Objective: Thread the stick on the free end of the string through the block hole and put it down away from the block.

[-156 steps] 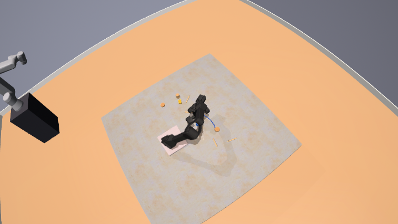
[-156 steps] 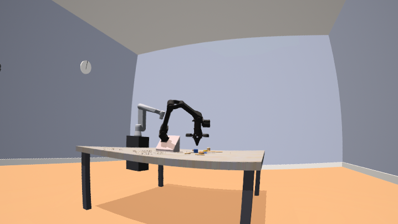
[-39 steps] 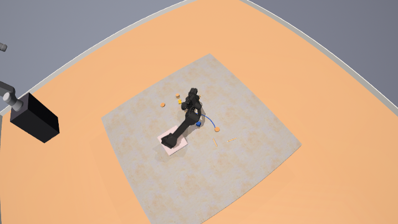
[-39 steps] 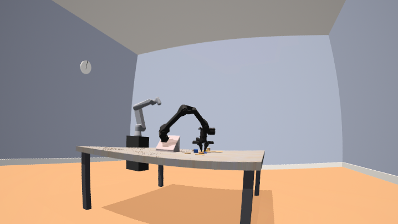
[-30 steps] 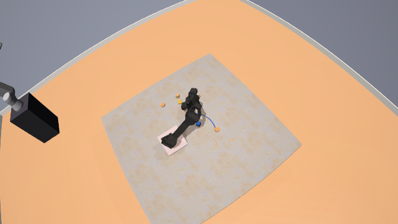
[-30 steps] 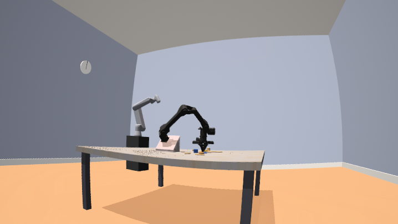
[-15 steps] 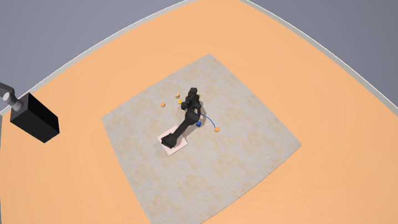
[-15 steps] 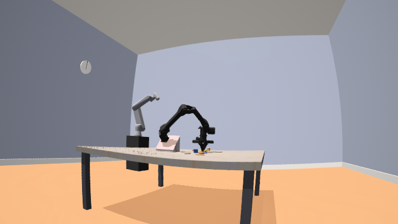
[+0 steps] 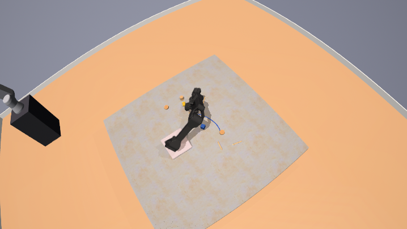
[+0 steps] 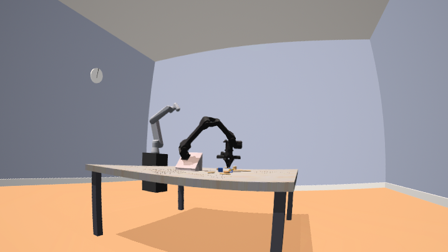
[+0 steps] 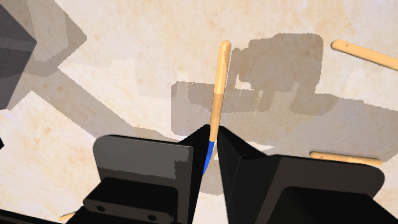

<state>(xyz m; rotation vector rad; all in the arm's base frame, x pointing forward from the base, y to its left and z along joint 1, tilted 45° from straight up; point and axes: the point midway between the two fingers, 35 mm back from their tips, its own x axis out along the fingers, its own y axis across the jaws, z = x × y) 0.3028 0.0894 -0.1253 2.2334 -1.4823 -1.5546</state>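
The blue block lies 12 cm to the right of my gripper tip, 1 cm below it and 1 cm behind it. Also, from my gripper tip: thin wooden stick: 1 cm to the left, 1 cm behind; then short wooden cylinder: 22 cm to the left, 3 cm behind, 1 cm below; then yellow block: 16 cm to the left, 4 cm behind, 2 cm below.
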